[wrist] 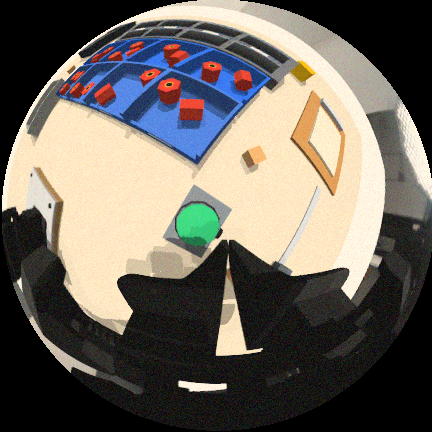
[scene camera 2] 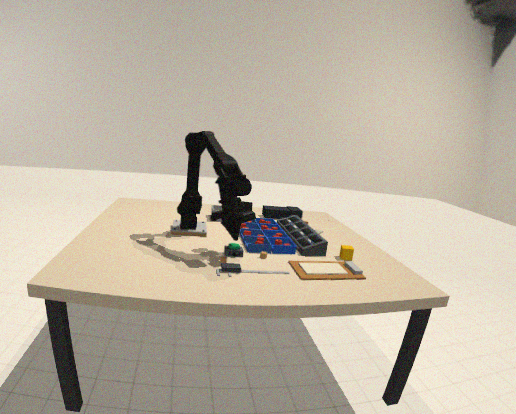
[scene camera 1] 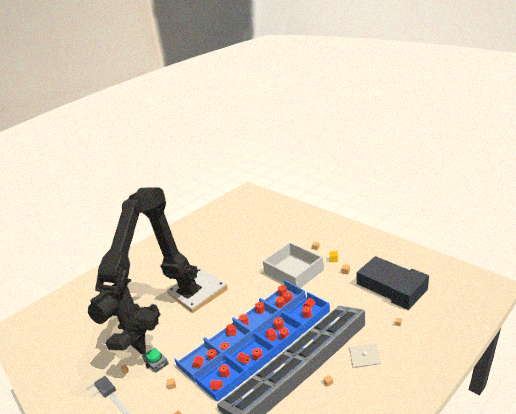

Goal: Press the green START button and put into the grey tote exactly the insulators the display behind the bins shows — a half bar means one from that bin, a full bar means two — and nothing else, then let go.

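Places are measured from the arm's base along level axes (x left, y back, z up), in metres.
Pixels of known places: gripper, between the fingertips: (wrist: 226, 244) (scene camera 2: 236, 240) (scene camera 1: 143, 353); arm's base, origin of its link: (wrist: 38, 227) (scene camera 2: 187, 227) (scene camera 1: 189, 289).
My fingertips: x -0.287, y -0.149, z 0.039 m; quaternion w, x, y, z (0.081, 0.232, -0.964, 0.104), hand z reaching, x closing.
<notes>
For each thing: its top centre in the pictures, then the offset to it from my fingertips.
- green START button, centre of its top: (wrist: 197, 226) (scene camera 1: 152, 353) (scene camera 2: 234, 243) dx +0.024, dy +0.000, dz -0.020 m
- grey tote, centre of its top: (scene camera 1: 292, 258) dx +0.563, dy -0.064, dz -0.007 m
- caliper, centre of its top: (wrist: 304, 248) (scene camera 1: 111, 401) (scene camera 2: 254, 268) dx -0.155, dy -0.032, dz -0.041 m
- clipboard, centre of its top: (wrist: 331, 132) (scene camera 2: 327, 266) dx -0.138, dy -0.295, dz -0.043 m
- dark box, centre of its top: (scene camera 1: 392, 273) (scene camera 2: 282, 207) dx +0.651, dy -0.382, dz -0.005 m
- yellow block, centre of its top: (scene camera 1: 333, 253) dx +0.681, dy -0.142, dz -0.034 m
The green START button (scene camera 1: 154, 355) (scene camera 2: 234, 246) (wrist: 197, 223) sits on a small grey base. My gripper (scene camera 1: 145, 351) (scene camera 2: 236, 237) (wrist: 226, 244) is shut and empty, its tips low and close beside the button; contact is unclear. Blue bins (scene camera 1: 200, 384) (scene camera 2: 257, 248) (wrist: 170, 142) hold several red insulators (scene camera 1: 224, 370) (wrist: 191, 110), some upright, some on their sides. The grey display (scene camera 1: 360, 321) (scene camera 2: 317, 249) (wrist: 285, 73) stands behind the bins; its windows show thin pale bars too small to read surely. The grey tote (scene camera 1: 310, 272) looks empty in the first scene view.
A caliper (scene camera 1: 105, 386) (scene camera 2: 231, 268) (wrist: 302, 230) lies near the button. A clipboard (scene camera 2: 296, 270) (wrist: 302, 126) lies beyond it. A dark box (scene camera 1: 392, 282) (scene camera 2: 282, 211) stands past the tote. Small orange cubes (scene camera 1: 171, 383) (wrist: 255, 156) are scattered. A yellow block (scene camera 1: 333, 256) stands near the tote.
</notes>
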